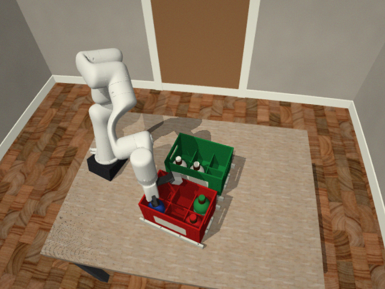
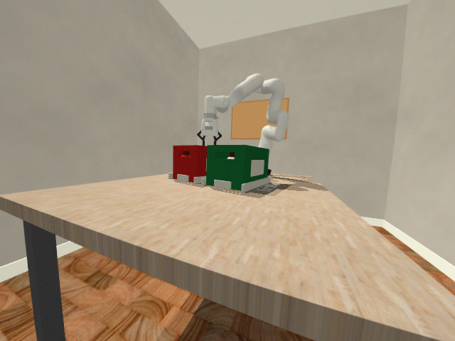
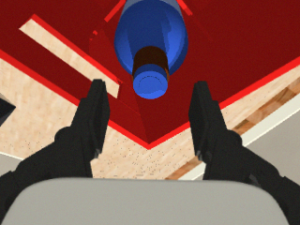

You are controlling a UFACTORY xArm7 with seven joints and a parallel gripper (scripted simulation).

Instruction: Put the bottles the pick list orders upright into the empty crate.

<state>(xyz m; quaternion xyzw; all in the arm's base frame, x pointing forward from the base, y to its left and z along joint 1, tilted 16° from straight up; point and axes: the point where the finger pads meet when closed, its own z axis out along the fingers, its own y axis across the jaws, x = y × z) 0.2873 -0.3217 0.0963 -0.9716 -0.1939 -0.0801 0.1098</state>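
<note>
Right now my hand is 110 mm above the blue-labelled bottle. The rest, counted from my hand: red-labelled bottle: 160 mm ahead, 110 mm below, 70 mm to the right; red crate: 110 mm below, 100 mm ahead, 10 mm to the left; green-labelled bottle: 200 mm ahead, 110 mm below, 20 mm to the left.
</note>
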